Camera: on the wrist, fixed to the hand. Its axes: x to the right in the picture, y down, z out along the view.
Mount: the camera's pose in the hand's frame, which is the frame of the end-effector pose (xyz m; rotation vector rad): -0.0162 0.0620 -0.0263 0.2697 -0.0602 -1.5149
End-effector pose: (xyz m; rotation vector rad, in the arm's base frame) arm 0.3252 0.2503 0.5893 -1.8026 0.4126 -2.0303
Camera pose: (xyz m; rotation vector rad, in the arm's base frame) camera 0.3066 0.2024 0.5428 1.5035 1.1536 1.7636
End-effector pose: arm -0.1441 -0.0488 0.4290 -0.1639 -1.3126 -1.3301
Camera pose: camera -0.0771 -0.0374 0.4424 1.2123 -1.6659 -2.3014
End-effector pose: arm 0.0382 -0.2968 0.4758 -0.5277 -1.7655 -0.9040
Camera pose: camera 0.1041 -0.2779 0.4857 1.1651 -2.1582 -1.5468
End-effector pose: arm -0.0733 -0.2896 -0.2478 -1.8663 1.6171 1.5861
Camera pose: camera -0.1054 -0.3225 -0.1960 -1.9116 0.0549 0.6331
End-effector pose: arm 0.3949 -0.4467 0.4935 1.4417 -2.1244 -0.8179
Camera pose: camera 0.3762 -0.4201 0.5546 -2.6760 0.6887 0.8283
